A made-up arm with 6 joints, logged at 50 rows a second.
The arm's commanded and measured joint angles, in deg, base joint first. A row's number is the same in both.
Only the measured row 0 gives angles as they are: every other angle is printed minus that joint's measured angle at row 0.
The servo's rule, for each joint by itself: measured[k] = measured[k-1] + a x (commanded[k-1-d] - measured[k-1]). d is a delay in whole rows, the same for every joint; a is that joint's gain. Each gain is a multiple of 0.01, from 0.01 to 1. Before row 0 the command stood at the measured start. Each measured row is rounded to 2 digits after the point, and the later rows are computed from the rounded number. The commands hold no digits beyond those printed.
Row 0, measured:
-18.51 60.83 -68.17 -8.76 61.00 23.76
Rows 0 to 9, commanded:
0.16 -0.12 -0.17 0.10 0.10 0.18
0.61 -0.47 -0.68 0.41 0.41 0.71
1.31 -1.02 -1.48 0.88 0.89 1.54
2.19 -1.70 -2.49 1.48 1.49 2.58
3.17 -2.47 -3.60 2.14 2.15 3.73
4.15 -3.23 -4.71 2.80 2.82 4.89
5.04 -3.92 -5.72 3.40 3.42 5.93
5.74 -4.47 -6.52 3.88 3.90 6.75
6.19 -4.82 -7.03 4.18 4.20 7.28
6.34 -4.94 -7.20 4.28 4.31 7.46
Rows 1 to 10, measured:
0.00 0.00 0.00 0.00 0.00 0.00
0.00 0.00 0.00 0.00 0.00 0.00
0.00 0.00 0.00 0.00 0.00 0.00
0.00 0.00 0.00 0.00 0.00 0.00
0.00 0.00 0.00 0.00 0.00 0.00
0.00 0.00 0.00 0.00 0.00 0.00
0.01 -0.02 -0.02 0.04 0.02 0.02
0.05 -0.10 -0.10 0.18 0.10 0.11
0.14 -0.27 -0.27 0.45 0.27 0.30
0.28 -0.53 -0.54 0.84 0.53 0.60
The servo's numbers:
d 6
a 0.07 0.18 0.12 0.38 0.21 0.13

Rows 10 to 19, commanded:
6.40 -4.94 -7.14 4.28 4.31 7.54
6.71 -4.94 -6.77 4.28 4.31 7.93
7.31 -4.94 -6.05 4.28 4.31 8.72
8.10 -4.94 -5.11 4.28 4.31 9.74
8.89 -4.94 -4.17 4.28 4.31 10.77
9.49 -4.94 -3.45 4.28 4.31 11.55
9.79 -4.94 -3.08 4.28 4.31 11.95
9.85 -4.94 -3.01 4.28 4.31 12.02
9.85 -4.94 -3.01 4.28 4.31 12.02
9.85 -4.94 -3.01 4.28 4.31 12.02
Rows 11 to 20, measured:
0.48 -0.88 -0.91 1.33 0.87 1.01
0.74 -1.30 -1.37 1.89 1.28 1.51
1.04 -1.77 -1.89 2.46 1.73 2.08
1.37 -2.26 -2.45 3.00 2.19 2.69
1.71 -2.72 -3.00 3.45 2.61 3.29
2.03 -3.12 -3.50 3.77 2.97 3.83
2.34 -3.45 -3.94 3.96 3.25 4.31
2.65 -3.72 -4.28 4.08 3.47 4.78
2.98 -3.94 -4.49 4.16 3.65 5.29
3.34 -4.12 -4.56 4.21 3.79 5.87

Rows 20 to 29, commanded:
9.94 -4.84 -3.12 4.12 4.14 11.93
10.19 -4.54 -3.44 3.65 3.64 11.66
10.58 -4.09 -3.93 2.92 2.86 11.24
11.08 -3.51 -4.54 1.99 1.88 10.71
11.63 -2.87 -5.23 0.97 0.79 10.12
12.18 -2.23 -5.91 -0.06 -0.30 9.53
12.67 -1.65 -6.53 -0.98 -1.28 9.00
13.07 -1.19 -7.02 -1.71 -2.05 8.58
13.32 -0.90 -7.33 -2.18 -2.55 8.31
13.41 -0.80 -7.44 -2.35 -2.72 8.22
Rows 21 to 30, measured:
3.73 -4.27 -4.51 4.24 3.90 6.51
4.13 -4.39 -4.38 4.26 3.99 7.17
4.53 -4.49 -4.22 4.27 4.06 7.79
4.90 -4.57 -4.07 4.27 4.11 8.34
5.25 -4.64 -3.94 4.27 4.15 8.82
5.57 -4.69 -3.83 4.27 4.18 9.24
5.88 -4.72 -3.74 4.21 4.17 9.59
6.18 -4.69 -3.70 4.00 4.06 9.86
6.49 -4.58 -3.73 3.59 3.81 10.04
6.81 -4.39 -3.83 2.98 3.40 10.13

